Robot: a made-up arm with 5 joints.
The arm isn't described. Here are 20 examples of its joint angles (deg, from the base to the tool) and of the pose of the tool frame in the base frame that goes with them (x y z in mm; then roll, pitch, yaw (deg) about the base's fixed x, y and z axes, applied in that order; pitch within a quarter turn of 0, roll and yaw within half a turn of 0).
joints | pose
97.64 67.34 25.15 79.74 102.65 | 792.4 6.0 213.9 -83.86 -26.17 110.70
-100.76 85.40 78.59 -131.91 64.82 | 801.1 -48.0 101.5 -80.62 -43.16 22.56
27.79 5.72 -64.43 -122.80 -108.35 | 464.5 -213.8 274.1 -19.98 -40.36 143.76
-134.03 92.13 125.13 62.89 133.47 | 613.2 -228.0 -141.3 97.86 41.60 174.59
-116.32 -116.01 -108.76 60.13 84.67 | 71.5 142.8 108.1 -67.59 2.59 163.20
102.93 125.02 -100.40 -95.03 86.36 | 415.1 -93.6 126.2 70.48 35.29 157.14
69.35 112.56 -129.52 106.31 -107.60 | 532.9 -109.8 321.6 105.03 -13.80 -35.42
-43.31 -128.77 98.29 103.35 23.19 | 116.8 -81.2 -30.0 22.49 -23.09 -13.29
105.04 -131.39 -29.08 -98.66 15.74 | 166.7 -366.4 252.4 -44.19 24.96 -59.51
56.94 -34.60 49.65 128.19 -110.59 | 205.0 -55.1 -232.6 -142.19 -25.46 100.77
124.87 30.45 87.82 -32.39 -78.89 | 835.1 270.7 -30.4 -68.10 2.24 0.14
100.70 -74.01 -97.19 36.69 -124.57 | 216.4 -145.8 -204.5 -79.89 68.72 164.02
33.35 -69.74 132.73 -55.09 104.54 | 53.4 -65.7 -227.2 -16.73 61.00 -139.19
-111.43 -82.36 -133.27 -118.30 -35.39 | 401.2 30.1 -23.4 -166.16 17.23 -53.18
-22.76 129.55 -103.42 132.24 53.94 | 571.5 406.9 75.9 -157.95 -10.46 0.66
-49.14 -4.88 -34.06 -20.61 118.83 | 609.7 71.3 351.4 156.34 -5.88 17.37
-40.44 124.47 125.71 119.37 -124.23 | 501.5 83.3 -132.3 -131.60 -65.39 -137.26
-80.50 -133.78 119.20 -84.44 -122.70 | 0.0 -190.2 -198.0 -43.59 37.16 -150.60
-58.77 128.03 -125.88 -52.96 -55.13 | 250.4 140.1 -47.1 5.14 17.91 -157.73
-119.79 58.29 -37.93 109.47 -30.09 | 884.0 124.5 56.2 -143.33 -61.63 -48.01
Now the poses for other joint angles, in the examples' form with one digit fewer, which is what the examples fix.
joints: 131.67 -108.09 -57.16 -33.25 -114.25
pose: 99 -129 -199 -145.9 63.9 66.1
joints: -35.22 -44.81 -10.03 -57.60 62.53
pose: 227 -14 471 -147.3 -56.8 27.9
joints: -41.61 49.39 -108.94 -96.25 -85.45
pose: 445 204 74 40.7 36.4 167.0
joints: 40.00 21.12 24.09 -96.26 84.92
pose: 560 -401 -17 23.1 -25.3 -87.2
